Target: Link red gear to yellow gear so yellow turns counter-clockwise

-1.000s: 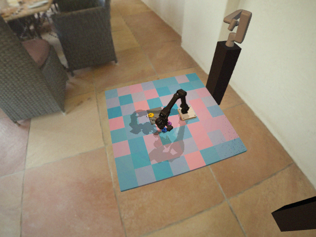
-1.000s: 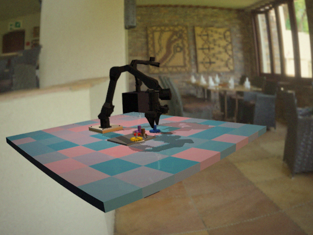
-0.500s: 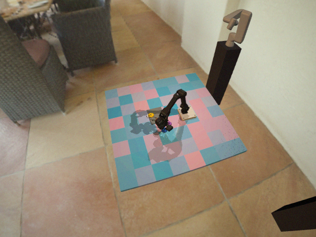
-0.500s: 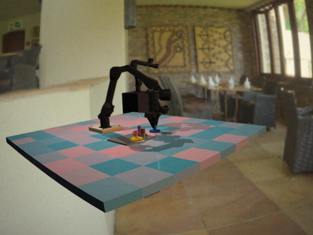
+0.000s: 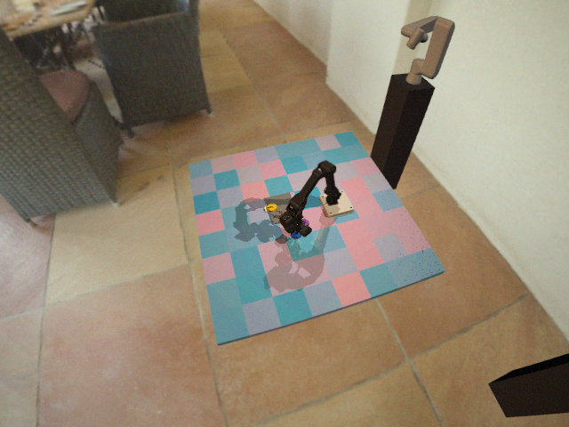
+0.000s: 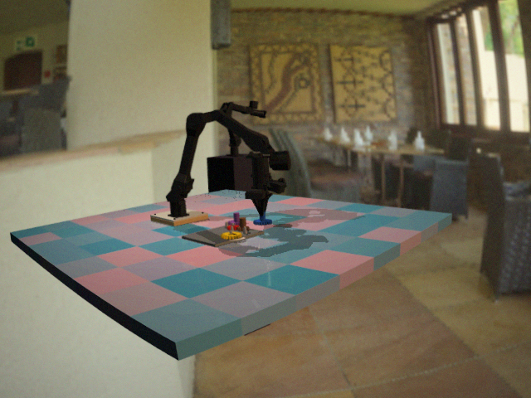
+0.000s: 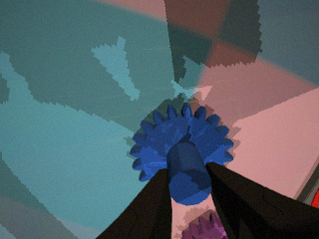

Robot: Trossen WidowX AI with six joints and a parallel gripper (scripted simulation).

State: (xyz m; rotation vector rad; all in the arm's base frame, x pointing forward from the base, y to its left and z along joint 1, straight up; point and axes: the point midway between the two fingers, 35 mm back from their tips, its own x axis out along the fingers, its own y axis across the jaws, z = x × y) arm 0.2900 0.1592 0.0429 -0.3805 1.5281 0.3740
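Now: the yellow gear 8 cm ahead of my gripper tip, 23 cm to the right of it and 1 cm below it. Round my gripper tip: purple gear: 7 cm behind, 6 cm to the right, 1 cm below; blue gear: 1 cm below; red gear: 1 cm ahead, 15 cm to the right, 1 cm below.
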